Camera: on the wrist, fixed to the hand. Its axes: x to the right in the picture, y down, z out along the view.
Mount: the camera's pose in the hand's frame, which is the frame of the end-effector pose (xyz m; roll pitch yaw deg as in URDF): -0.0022 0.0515 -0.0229 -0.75 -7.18 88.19
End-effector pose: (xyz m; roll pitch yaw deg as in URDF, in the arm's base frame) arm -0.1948 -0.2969 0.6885 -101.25 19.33 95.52
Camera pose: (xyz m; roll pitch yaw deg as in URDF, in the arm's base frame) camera -0.1608 -0.3110 0.6458 101.54 72.02 -71.21
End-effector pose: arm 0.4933 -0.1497 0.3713 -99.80 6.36 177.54
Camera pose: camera 0.5020 -0.1187 0.3250 118.70 84.74 27.41
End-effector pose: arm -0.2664 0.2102 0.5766 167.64 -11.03 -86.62
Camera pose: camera -0.3122 0.2161 0.6090 -170.06 -5.42 -175.84
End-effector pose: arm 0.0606 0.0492 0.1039 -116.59 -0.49 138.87
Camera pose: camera 0.0907 0.0807 0.0681 -174.43 70.46 55.64
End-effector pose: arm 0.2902 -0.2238 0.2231 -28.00 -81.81 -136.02
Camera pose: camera 0.2829 -0.2791 0.2146 -83.32 1.12 -66.88
